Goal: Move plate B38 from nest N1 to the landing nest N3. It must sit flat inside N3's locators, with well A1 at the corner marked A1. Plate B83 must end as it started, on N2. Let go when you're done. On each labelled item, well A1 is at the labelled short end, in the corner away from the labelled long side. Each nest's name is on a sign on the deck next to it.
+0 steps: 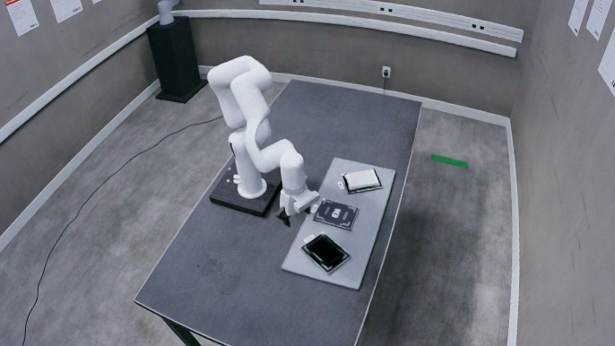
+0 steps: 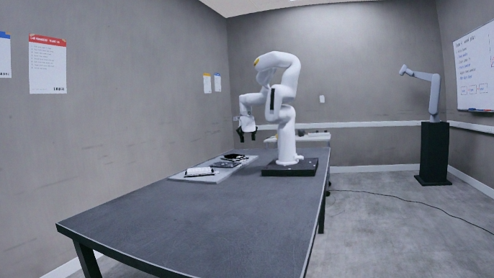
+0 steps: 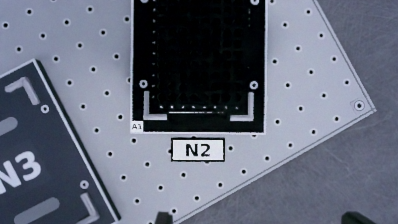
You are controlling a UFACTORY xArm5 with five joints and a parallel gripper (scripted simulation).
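Now: hand 38 cm to the right of the white plate, 14 cm short of it and 11 cm above it. From my hand the other things lie so: dark-framed nest 38 cm to the left, 14 cm ahead, 13 cm below; then black plate 12 cm ahead, 11 cm below, 3 cm to the right.
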